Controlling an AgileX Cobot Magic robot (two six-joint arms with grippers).
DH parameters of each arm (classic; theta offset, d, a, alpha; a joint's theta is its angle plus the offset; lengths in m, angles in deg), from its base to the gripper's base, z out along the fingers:
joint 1: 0 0.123 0 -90
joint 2: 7.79 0 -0.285 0
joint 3: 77.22 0 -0.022 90
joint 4: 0 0.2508 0 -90
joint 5: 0 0 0.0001 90
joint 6: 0 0.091 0 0
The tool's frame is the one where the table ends.
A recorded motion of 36 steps. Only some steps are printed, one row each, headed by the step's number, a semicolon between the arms.
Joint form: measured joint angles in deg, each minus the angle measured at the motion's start. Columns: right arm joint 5, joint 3, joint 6, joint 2, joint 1, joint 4; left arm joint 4, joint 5, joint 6, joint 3, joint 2, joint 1.
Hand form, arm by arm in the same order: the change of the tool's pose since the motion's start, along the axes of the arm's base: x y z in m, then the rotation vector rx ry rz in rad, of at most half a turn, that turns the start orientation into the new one. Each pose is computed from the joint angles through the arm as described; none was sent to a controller.
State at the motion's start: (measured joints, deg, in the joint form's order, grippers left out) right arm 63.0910 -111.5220 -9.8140 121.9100 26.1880 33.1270; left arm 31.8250 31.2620 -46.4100 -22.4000 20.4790 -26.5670
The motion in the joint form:
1: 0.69 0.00 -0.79 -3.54 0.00 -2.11; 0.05 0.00 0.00 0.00 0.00 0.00
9: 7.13 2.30 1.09 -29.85 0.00 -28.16; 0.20 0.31 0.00 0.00 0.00 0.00
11: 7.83 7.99 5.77 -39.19 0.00 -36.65; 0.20 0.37 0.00 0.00 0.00 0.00
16: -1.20 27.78 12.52 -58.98 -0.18 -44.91; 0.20 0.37 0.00 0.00 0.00 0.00
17: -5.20 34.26 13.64 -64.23 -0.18 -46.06; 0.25 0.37 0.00 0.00 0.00 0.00
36: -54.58 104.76 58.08 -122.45 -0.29 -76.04; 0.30 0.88 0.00 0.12 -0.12 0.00
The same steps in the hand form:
1: -0.0088 -0.0069 0.0267 -0.0119 -0.0706 0.0195; 0.0000 0.0000 0.0000 0.0008 -0.0004 0.0001
9: -0.1048 -0.0927 0.1822 -0.2811 -0.5248 -0.0466; 0.0000 0.0004 -0.0003 0.0048 0.0027 0.0033
11: -0.1445 -0.1264 0.2035 -0.3593 -0.5890 -0.1616; -0.0001 0.0005 -0.0004 0.0052 0.0035 0.0038
16: -0.2183 -0.1758 0.1998 -0.3539 -0.7365 -0.3220; -0.0001 0.0005 -0.0004 0.0052 0.0035 0.0038
17: -0.2351 -0.1849 0.1893 -0.3356 -0.7810 -0.3422; 0.0000 0.0005 -0.0003 0.0060 0.0031 0.0039
36: -0.3537 -0.2340 -0.0257 0.2246 -1.2137 -0.5629; -0.0004 0.0012 -0.0015 0.0096 0.0098 0.0087

